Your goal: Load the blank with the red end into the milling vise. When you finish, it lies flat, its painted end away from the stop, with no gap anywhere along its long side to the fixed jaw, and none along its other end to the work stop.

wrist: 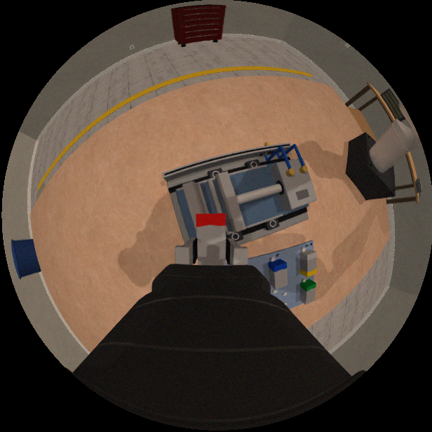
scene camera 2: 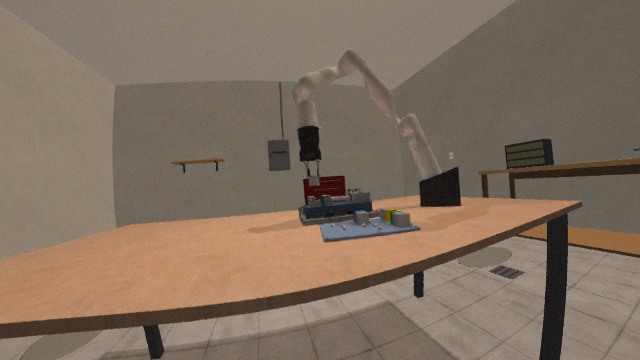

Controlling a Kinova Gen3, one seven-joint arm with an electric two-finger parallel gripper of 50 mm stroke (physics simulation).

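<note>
The blank with the red end [wrist: 211, 235] [scene camera 2: 313, 181] is a grey block; its red end points away from the gripper body in the wrist view. My gripper [wrist: 211, 246] [scene camera 2: 313, 175] is shut on it, with a finger on each long side, and holds it above the vise. The milling vise [wrist: 257, 220] [scene camera 2: 337, 208] has a blue bed, grey jaws and a round screw. In the wrist view the blank covers part of the vise's near left portion, and the work stop cannot be made out. The vise is turned at an angle to the blank.
A blue pegged board [wrist: 295, 252] [scene camera 2: 350, 232] stands beside the vise, bearing blanks with blue [wrist: 278, 274], yellow [wrist: 308, 261] and green [wrist: 308, 292] ends. Blue handles [wrist: 285, 159] rise at the vise's far right. The black robot base [scene camera 2: 440, 189] [wrist: 367, 167] stands to the right.
</note>
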